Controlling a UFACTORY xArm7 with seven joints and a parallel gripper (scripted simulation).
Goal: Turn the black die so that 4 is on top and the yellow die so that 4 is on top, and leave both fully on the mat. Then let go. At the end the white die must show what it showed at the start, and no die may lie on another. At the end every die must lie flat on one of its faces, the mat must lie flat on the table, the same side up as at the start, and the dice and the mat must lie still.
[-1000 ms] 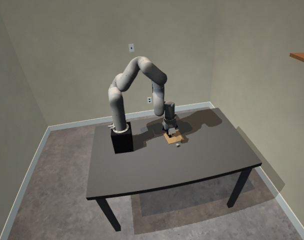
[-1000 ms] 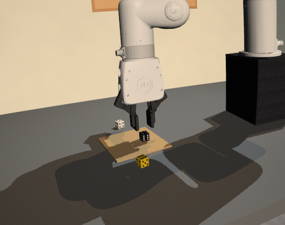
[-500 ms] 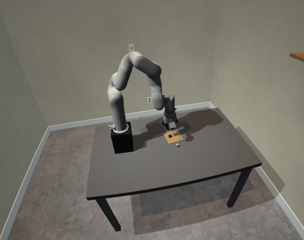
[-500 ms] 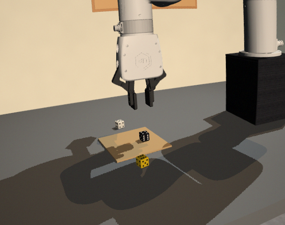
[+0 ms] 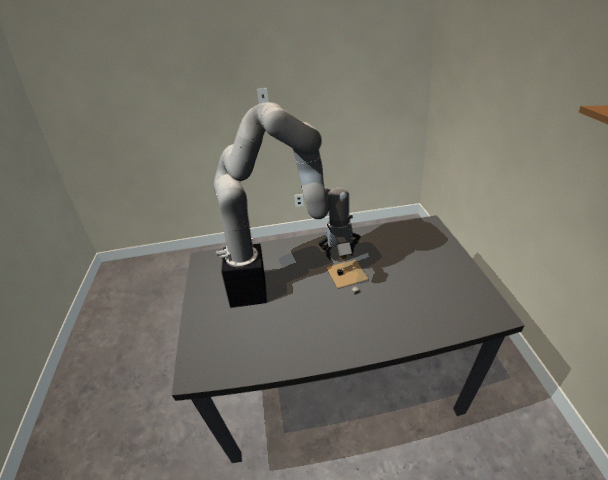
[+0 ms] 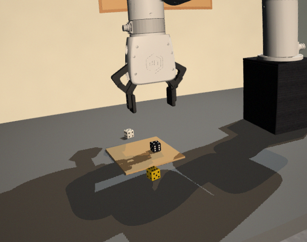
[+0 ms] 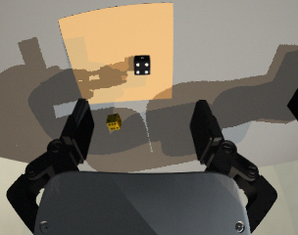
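My hand is 11 cm to the right of the yellow die, 11 cm above it and 6 cm short of it. Round my hand: tan mat 11 cm below, 3 cm ahead; black die 10 cm below; white die 12 cm to the right, 11 cm below, 2 cm ahead.
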